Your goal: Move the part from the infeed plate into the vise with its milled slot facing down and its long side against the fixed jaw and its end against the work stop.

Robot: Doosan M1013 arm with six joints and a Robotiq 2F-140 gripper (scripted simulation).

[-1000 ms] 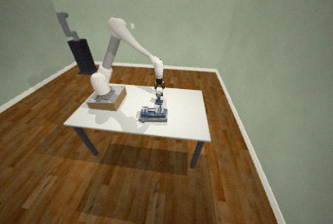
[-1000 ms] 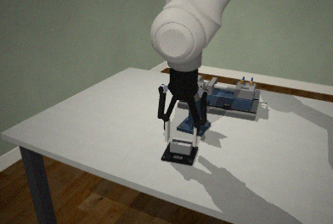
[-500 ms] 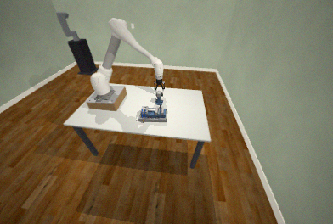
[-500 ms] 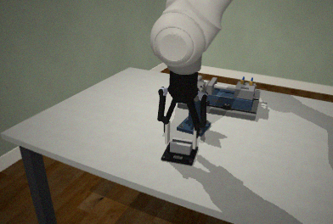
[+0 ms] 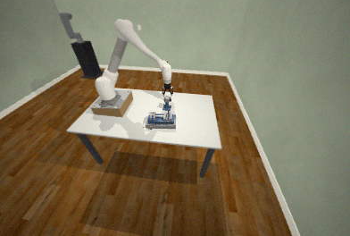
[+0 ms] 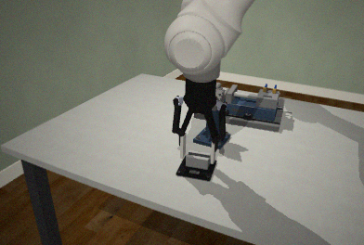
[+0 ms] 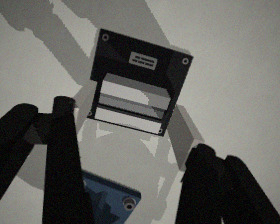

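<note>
Right now the part is 20 mm below my hand. Also, from my hand: black infeed plate: 50 mm below, 10 mm to the left; blue foot: 160 mm to the right, 50 mm below, 20 mm ahead; blue v-block stand: 160 mm to the right, 20 mm ahead, 10 mm above.
</note>
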